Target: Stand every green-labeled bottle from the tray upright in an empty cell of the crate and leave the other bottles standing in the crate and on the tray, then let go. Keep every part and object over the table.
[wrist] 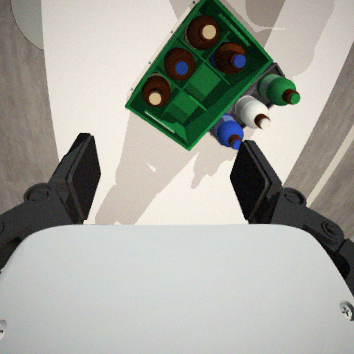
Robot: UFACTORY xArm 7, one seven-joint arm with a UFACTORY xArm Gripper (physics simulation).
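Frame: origin at the arm's base, x ahead, y left, z up, level; millimetres.
Where they show: gripper, fingertip midpoint: [167, 155].
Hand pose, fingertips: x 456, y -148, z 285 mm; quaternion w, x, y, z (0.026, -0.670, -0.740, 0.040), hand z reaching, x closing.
Note:
After its pixels a point has its place.
The green crate [164, 135] @(x 589, y -125, z -52 mm) is at the upper middle. Four brown bottles stand in it: two with cream caps [208, 32] @(x 364, y -75, z -64 mm) [155, 98] @(x 512, y -159, z -64 mm) and two with blue caps [182, 67] @(x 439, y -112, z -64 mm) [239, 61] @(x 403, y 3, z -64 mm). Two cells, in the middle and toward the crate's lower corner, are empty. The dark tray [275, 67] @(x 394, y 167, z -212 mm) lies along the crate's lower right side, mostly hidden. On it stand a green bottle [278, 90] @(x 444, y 142, z -110 mm), a white bottle [251, 111] @(x 512, y 92, z -113 mm) and a blue bottle [230, 131] @(x 576, y 52, z -108 mm), the blue one nearest the right finger in view. My gripper [167, 155] @(x 456, y -148, z 285 mm) is open and empty, above and short of the crate.
The pale table [85, 95] @(x 573, y -366, z -227 mm) carries shadows below the crate. Its curved left edge and its right edge show, with grey wood-like floor [20, 115] beyond. A pale grey round shape [29, 20] shows at the top left corner.

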